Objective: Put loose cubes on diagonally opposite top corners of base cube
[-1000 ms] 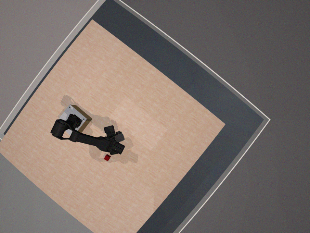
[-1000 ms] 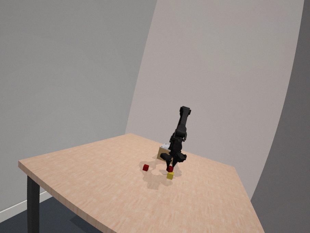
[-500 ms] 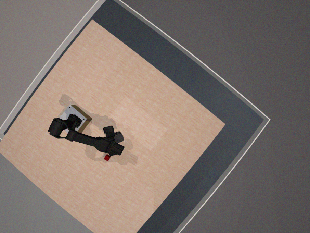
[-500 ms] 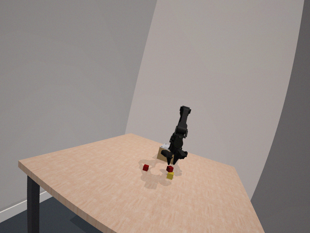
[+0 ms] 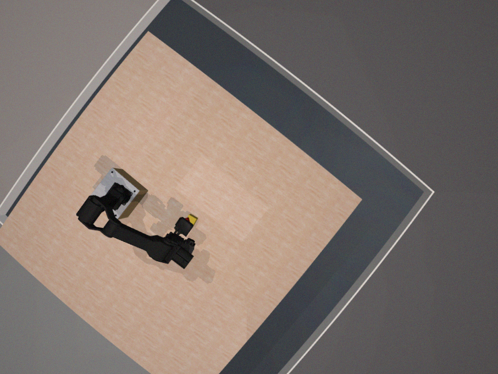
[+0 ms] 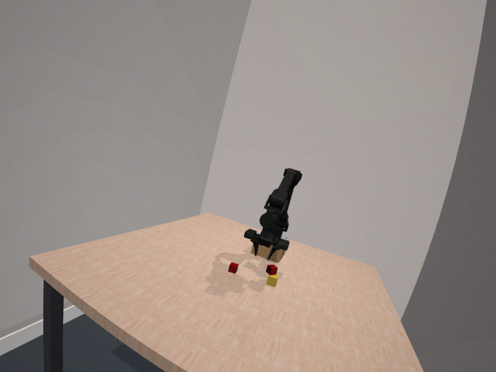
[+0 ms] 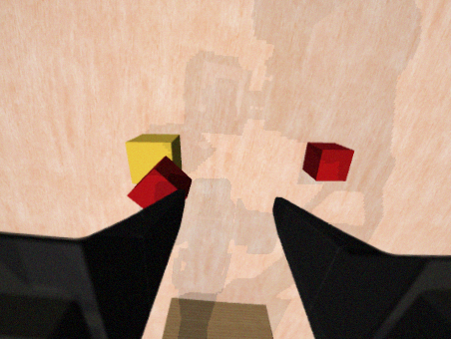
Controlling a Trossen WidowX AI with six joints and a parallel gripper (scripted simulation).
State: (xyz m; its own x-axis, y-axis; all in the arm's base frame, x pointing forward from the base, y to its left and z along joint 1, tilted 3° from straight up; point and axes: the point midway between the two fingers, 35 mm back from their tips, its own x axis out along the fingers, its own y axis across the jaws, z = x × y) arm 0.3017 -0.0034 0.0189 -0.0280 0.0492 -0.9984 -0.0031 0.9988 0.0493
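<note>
My gripper tip is 8 cm above the yellow base cube, 7 cm to the right of it and 1 cm past it.
</note>
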